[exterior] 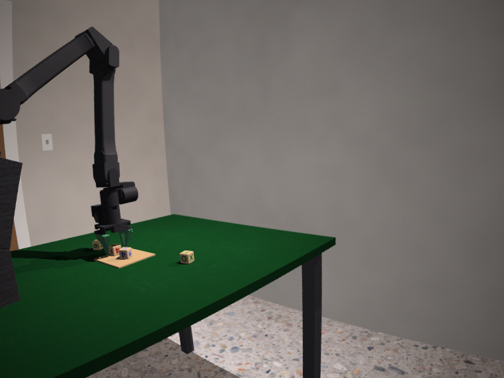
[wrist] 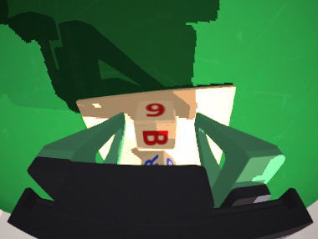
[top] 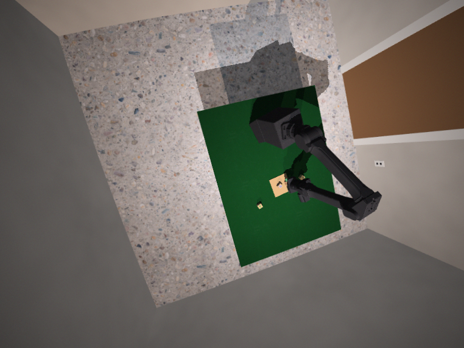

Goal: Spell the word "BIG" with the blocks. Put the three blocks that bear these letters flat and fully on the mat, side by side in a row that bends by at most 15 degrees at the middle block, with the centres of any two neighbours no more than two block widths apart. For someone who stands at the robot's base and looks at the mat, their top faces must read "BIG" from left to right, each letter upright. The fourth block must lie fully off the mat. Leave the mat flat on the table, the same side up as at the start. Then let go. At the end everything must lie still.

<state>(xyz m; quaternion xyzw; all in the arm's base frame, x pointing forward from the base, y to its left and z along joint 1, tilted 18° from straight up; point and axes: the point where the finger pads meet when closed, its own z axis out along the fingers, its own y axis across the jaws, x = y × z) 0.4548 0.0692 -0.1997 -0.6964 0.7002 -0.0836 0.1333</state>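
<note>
The B block is right at my hand. From my hand the other things lie so: I block: 13 cm to the left, 1 cm behind; tan mat: 5 cm to the right, 2 cm below.
</note>
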